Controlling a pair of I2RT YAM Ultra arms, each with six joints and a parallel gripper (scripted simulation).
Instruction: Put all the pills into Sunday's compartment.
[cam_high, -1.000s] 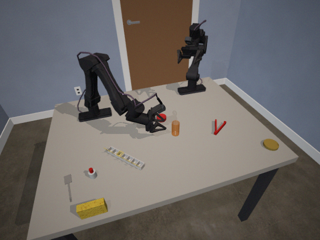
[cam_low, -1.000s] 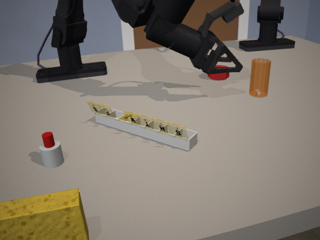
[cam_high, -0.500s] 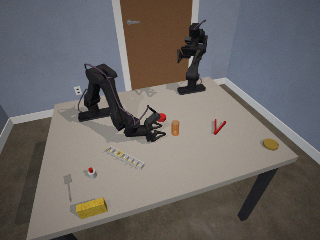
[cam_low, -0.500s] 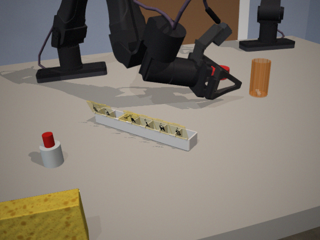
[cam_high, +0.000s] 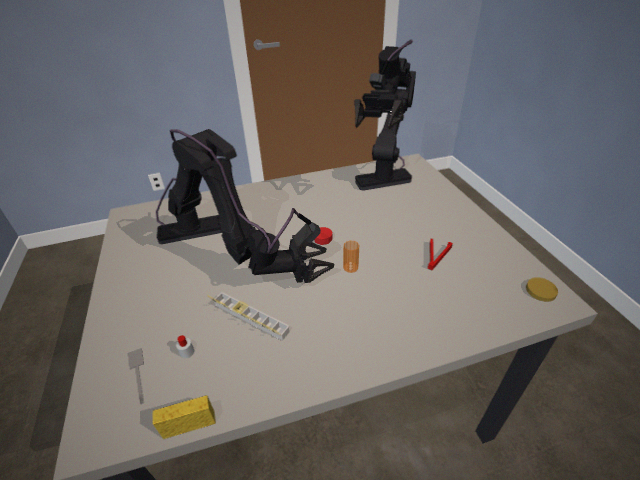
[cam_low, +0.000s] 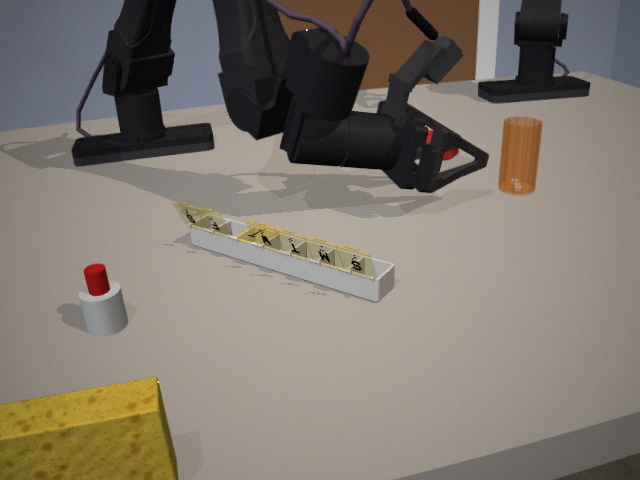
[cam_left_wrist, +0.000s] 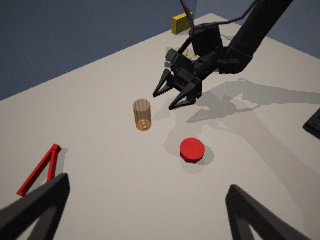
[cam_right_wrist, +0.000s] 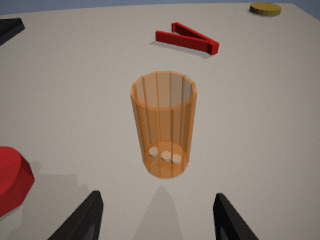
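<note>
Right now my right hand is 70 mm to the right of the orange pill bottle, 30 mm above it and 10 mm short of it. From my right hand the other things lie so: yellow sponge (410 mm to the right, 270 mm ahead, 20 mm below); red cap (140 mm behind, 50 mm to the left, 40 mm below).
</note>
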